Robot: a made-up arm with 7 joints.
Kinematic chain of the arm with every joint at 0, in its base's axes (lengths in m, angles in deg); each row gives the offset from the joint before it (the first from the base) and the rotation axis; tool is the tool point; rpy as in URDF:
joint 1: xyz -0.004 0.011 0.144 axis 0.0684 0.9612 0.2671
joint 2: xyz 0 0.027 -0.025 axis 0.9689 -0.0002 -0.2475
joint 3: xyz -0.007 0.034 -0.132 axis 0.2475 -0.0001 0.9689
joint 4: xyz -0.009 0.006 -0.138 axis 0.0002 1 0
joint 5: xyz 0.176 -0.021 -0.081 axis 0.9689 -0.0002 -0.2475
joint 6: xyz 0.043 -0.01 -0.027 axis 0.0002 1 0
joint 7: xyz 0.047 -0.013 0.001 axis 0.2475 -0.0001 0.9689
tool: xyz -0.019 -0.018 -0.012 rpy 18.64 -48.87 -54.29
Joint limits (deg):
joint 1: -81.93..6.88
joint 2: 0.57..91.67
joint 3: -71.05..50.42
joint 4: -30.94..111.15
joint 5: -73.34..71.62
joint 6: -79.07..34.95
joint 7: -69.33..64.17
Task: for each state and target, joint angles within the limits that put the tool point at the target. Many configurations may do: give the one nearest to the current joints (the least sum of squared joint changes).
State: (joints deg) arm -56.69 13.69 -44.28 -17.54 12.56 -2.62 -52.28
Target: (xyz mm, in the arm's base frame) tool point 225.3 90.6 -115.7
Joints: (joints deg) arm -27.92 66.41 -57.37 -29.41 10.39 -4.33 -52.13
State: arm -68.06 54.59 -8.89 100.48 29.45 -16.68 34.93
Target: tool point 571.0 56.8 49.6
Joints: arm -81.93 24.14 -8.59 65.19 21.38 -27.49 31.24
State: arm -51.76 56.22 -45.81 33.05 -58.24 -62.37 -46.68
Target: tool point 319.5 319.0 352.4
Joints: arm -73.45 91.67 -20.71 25.75 -61.61 -70.78 -47.17
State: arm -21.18 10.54 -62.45 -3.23 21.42 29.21 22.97
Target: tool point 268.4 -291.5 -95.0
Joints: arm -61.71 0.57 -71.05 4.65 22.31 19.06 48.87
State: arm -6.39 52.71 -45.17 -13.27 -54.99 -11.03 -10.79
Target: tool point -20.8 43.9 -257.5
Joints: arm 6.88 43.93 -61.20 -4.51 -52.47 -9.10 -10.23
